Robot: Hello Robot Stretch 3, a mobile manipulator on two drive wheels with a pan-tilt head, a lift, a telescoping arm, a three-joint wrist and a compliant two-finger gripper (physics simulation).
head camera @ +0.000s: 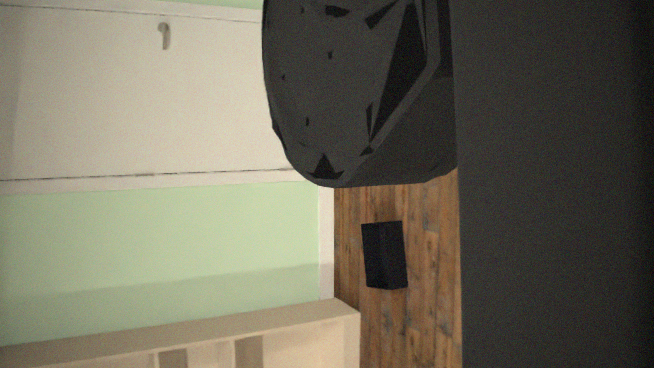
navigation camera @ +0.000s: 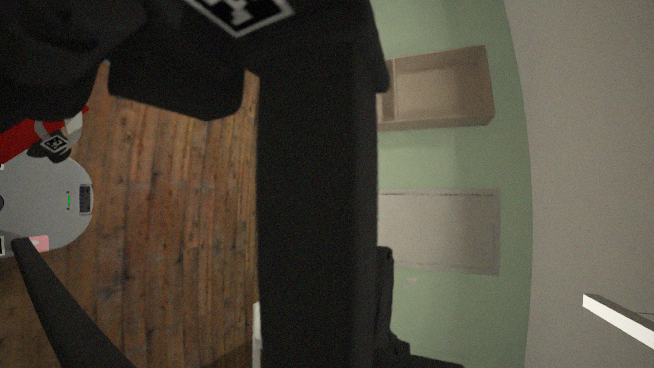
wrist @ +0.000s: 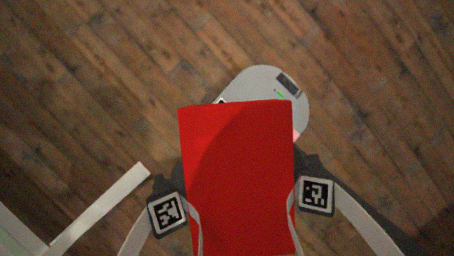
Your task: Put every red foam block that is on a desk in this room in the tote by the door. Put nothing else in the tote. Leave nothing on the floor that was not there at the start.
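Frame: origin at the robot's base, x ahead, y left, z up, level; metres.
Where they show: gripper, fingertip midpoint: (wrist: pixel 236 169).
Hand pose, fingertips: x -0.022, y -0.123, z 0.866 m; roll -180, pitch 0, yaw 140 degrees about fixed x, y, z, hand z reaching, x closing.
After its pixels a point has its place.
My gripper (wrist: pixel 236 169) {x -0.022, y -0.123, z 0.866 m} is shut on a large red foam block (wrist: pixel 240 150) {x -0.043, y -0.143, z 0.919 m} (navigation camera: pixel 17 140) {x -0.026, y -0.096, z 0.920 m}, which hangs over the floor, above part of my base in the wrist view. In the navigation view the block is at the left edge, with one fingertip beside it and the rest hidden by my dark wrist. A black box (head camera: pixel 385 255) {x -2.033, y -0.398, z 0.001 m}, which looks like the tote, stands on the floor near the door (head camera: pixel 125 100) {x -2.495, y 0.388, z 1.103 m} (navigation camera: pixel 445 230) {x -2.493, y 0.420, z 1.561 m} in the head view. Its inside cannot be made out. No desk top shows clearly.
My round grey base (navigation camera: pixel 45 205) {x -0.127, y 0.014, z 0.160 m} (wrist: pixel 255 82) {x -0.159, y -0.102, z 0.160 m} is on the wooden floor. A beige shelf unit (head camera: pixel 225 325) {x -2.433, y -0.725, z 0.692 m} (navigation camera: pixel 440 122) {x -2.405, y -0.728, z 1.512 m} stands at the green wall. A white bar (wrist: pixel 100 205) {x 0.755, y -0.246, z 0.026 m} lies low at left in the wrist view. My dark arm and mast block much of the head and navigation views.
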